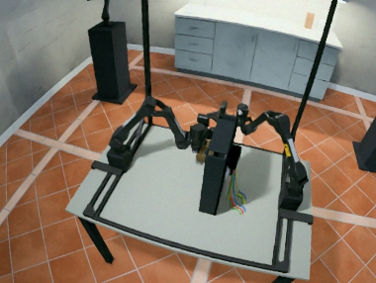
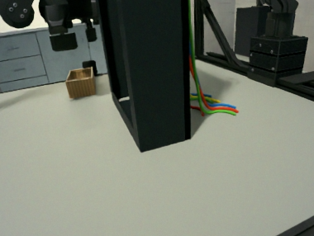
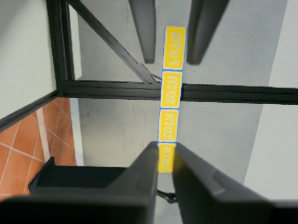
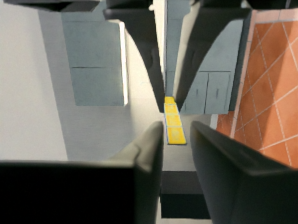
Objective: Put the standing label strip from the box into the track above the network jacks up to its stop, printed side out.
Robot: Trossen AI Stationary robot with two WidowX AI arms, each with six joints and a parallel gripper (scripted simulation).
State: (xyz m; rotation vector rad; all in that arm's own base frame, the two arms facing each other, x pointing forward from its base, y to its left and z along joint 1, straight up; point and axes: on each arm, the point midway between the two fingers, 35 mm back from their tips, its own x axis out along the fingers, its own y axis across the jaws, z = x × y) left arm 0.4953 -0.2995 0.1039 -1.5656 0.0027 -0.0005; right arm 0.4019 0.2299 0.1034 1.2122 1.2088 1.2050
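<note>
My right gripper is now 5 cm past the yellow label strip. Also, from my right hand: small box 1 cm behind, 2 cm to the left, 21 cm below.
</note>
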